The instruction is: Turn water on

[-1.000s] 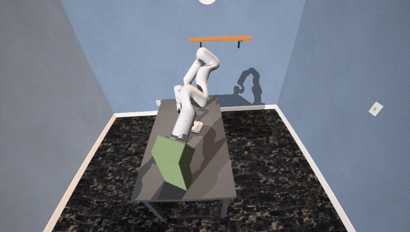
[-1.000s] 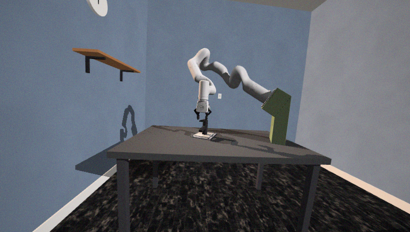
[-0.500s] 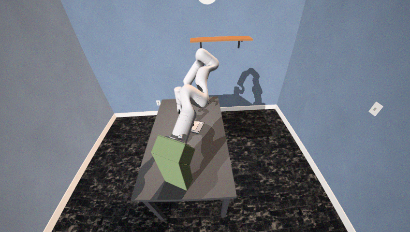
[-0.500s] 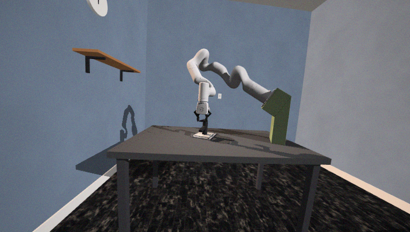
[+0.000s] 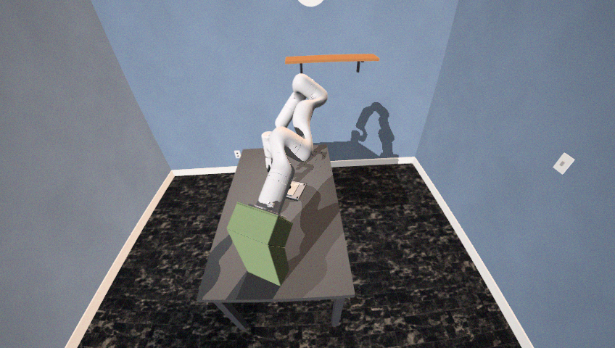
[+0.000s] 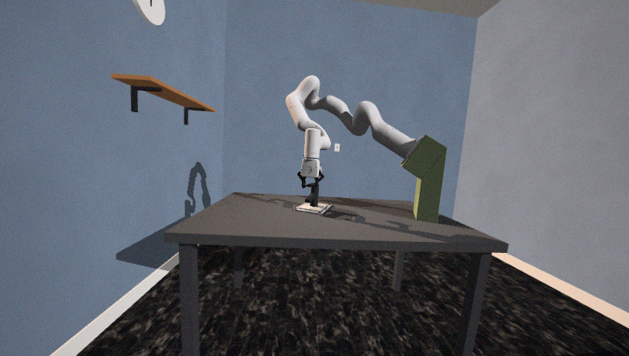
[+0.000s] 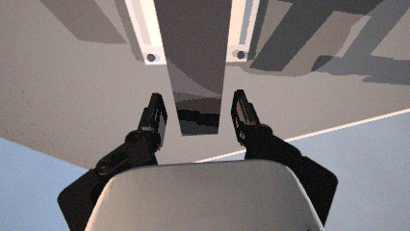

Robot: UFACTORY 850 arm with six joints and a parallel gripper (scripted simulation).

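My gripper is now 50 mm past the lever, 50 mm to the left of it and 10 mm above it. Round my hand: base plate: 70 mm behind, 70 mm to the right, 140 mm below.
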